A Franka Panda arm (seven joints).
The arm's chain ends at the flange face. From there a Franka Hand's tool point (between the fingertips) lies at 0.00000 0.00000 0.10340 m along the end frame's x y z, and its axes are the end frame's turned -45 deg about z.
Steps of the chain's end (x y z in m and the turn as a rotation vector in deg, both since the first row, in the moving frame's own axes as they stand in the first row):
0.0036 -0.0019 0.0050 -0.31 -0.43 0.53
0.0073 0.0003 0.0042 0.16 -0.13 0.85
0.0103 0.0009 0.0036 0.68 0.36 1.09
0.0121 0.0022 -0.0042 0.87 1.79 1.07
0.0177 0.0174 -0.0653 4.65 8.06 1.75
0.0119 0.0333 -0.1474 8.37 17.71 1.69
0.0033 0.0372 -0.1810 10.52 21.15 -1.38
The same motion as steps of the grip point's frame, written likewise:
0.0029 0.0010 0.0050 0.08 -0.52 0.53
0.0050 0.0050 0.0042 0.21 0.02 0.85
0.0080 0.0075 0.0036 0.23 0.74 1.09
0.0104 0.0113 -0.0043 -0.65 1.88 1.07
0.0163 0.0294 -0.0667 -2.41 8.99 1.75
0.0173 0.0441 -0.1534 -6.60 18.44 1.69
0.0155 0.0413 -0.1897 -7.52 22.39 -1.38

